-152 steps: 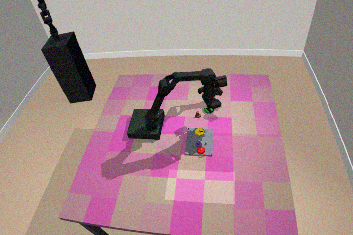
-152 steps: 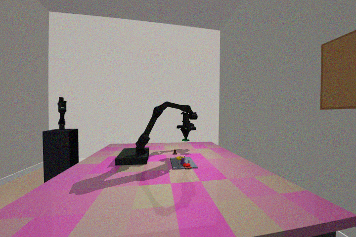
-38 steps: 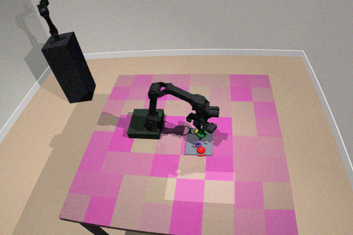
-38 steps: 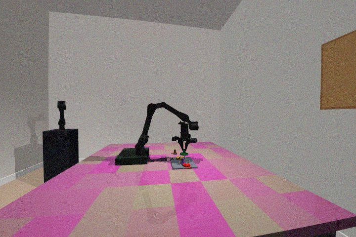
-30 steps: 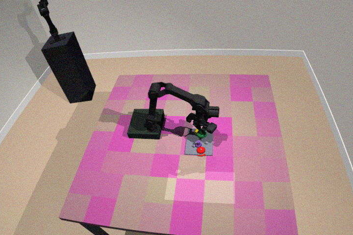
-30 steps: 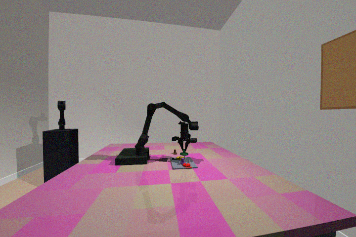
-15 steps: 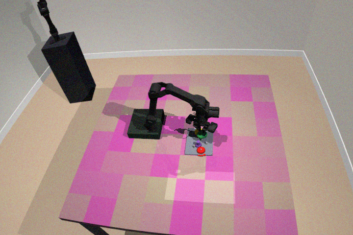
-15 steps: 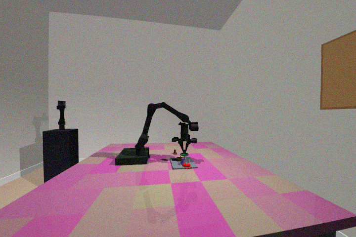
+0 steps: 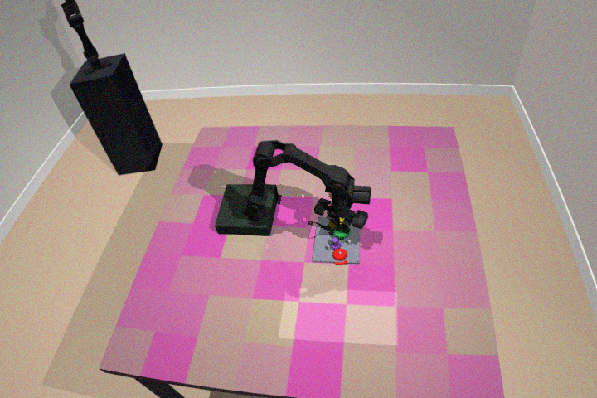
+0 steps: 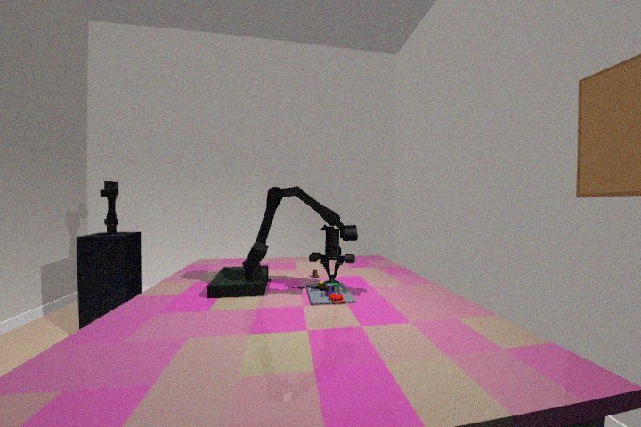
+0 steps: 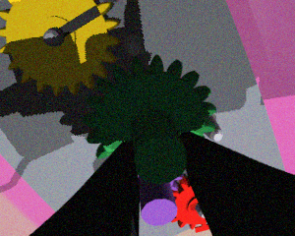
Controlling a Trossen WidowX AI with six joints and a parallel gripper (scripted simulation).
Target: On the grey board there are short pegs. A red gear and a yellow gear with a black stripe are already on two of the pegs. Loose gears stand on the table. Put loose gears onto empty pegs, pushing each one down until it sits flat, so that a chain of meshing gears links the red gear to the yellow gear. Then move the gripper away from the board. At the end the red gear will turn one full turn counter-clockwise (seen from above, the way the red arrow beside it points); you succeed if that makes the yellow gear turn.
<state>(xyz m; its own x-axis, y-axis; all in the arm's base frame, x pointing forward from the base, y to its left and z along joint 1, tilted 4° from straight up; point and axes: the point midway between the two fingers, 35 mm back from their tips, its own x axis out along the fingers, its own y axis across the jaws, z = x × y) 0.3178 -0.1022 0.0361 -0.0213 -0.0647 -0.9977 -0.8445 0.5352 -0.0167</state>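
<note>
Right now my gripper tip is 4 cm to the left of the purple gear, 4 cm above it and 3 cm past it. Round my gripper tip: green gear 1 cm below; then yellow gear 6 cm to the left, 5 cm below, 1 cm behind; then red gear 8 cm to the right, 5 cm below, 2 cm behind.
</note>
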